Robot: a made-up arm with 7 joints. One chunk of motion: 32 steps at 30 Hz.
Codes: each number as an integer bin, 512 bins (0 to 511) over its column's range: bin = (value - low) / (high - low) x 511, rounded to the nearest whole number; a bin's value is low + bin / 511 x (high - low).
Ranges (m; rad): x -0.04..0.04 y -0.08..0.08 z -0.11..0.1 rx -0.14..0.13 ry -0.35..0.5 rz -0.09..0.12
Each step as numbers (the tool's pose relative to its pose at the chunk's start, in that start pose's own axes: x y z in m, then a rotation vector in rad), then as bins.
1 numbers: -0.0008 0.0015 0.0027 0.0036 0.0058 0.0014
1 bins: 250 260 274 272 214 222
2 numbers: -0.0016 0.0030 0.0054 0.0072 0.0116 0.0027
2 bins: 245 265 281 279 217 226
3 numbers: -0.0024 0.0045 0.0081 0.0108 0.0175 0.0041
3 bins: 240 270 287 285 221 229
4 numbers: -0.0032 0.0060 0.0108 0.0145 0.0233 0.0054
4 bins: 235 275 294 292 224 232
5 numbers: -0.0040 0.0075 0.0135 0.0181 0.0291 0.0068
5 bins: 230 279 301 299 228 236
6 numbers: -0.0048 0.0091 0.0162 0.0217 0.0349 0.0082
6 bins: 225 285 307 306 231 239
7 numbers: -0.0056 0.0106 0.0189 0.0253 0.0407 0.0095
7 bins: 220 289 314 313 235 242
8 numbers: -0.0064 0.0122 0.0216 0.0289 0.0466 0.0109
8 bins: 215 294 320 320 238 246
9 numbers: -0.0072 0.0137 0.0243 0.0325 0.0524 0.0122
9 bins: 210 299 327 326 242 249
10 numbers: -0.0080 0.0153 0.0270 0.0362 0.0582 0.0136
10 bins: 204 304 333 333 245 252
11 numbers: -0.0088 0.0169 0.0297 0.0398 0.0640 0.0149
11 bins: 199 309 340 340 249 255
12 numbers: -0.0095 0.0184 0.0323 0.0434 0.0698 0.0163
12 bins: 195 314 346 347 252 259
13 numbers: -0.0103 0.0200 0.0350 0.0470 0.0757 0.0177
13 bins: 190 319 353 354 256 262
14 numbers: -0.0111 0.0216 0.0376 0.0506 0.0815 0.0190
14 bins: 185 324 359 361 259 265
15 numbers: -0.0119 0.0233 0.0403 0.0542 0.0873 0.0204
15 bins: 179 330 366 368 263 269
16 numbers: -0.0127 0.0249 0.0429 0.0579 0.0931 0.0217
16 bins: 174 335 372 375 266 272
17 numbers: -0.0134 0.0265 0.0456 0.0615 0.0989 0.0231
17 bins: 170 340 379 381 270 275
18 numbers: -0.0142 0.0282 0.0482 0.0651 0.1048 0.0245
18 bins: 165 346 385 388 273 279
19 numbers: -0.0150 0.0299 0.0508 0.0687 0.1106 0.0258
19 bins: 160 351 391 395 277 282
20 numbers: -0.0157 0.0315 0.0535 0.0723 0.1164 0.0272
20 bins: 155 356 398 402 280 285
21 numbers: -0.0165 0.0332 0.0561 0.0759 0.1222 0.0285
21 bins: 150 362 404 409 284 288
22 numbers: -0.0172 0.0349 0.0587 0.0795 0.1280 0.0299
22 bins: 146 367 411 415 287 292
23 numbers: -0.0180 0.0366 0.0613 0.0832 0.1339 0.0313
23 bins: 141 372 417 422 291 295
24 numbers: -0.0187 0.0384 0.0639 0.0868 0.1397 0.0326
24 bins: 136 378 423 429 294 298
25 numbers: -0.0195 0.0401 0.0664 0.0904 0.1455 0.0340
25 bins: 131 384 429 436 298 302
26 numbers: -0.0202 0.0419 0.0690 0.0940 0.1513 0.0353
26 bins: 126 389 436 443 301 305
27 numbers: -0.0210 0.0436 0.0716 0.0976 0.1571 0.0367
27 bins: 121 395 442 450 305 308
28 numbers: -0.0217 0.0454 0.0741 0.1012 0.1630 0.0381
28 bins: 117 400 448 456 308 312
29 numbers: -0.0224 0.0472 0.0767 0.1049 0.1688 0.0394
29 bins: 112 406 454 463 312 315
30 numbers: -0.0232 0.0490 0.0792 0.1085 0.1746 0.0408
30 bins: 107 412 460 470 315 318
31 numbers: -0.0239 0.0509 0.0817 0.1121 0.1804 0.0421
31 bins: 103 418 466 477 319 321
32 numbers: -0.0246 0.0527 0.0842 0.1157 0.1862 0.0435
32 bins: 98 424 473 484 322 325
